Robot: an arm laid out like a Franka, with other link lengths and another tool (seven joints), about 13 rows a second.
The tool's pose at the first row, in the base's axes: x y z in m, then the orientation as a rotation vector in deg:
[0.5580, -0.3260, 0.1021, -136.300, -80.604, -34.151]
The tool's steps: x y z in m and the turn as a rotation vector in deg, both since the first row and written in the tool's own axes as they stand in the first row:
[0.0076, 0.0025, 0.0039, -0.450, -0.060, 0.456]
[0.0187, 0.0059, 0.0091, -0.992, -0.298, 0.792]
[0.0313, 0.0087, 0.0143, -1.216, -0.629, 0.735]
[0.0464, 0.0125, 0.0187, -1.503, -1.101, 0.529]
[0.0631, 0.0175, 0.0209, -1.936, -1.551, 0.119]
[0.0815, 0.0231, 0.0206, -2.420, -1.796, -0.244]
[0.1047, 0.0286, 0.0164, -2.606, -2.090, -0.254]
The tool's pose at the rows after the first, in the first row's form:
[0.5642, -0.3196, 0.1024, -136.942, -80.060, -34.345]
[0.5730, -0.3105, 0.1033, -137.699, -79.740, -34.450]
[0.5819, -0.2999, 0.1049, -138.047, -79.954, -34.285]
[0.5926, -0.2883, 0.1084, -138.449, -80.419, -34.054]
[0.6046, -0.2770, 0.1146, -138.834, -81.141, -34.022]
[0.6174, -0.2660, 0.1238, -139.156, -81.721, -34.252]
[0.6314, -0.2531, 0.1387, -139.478, -81.859, -34.080]

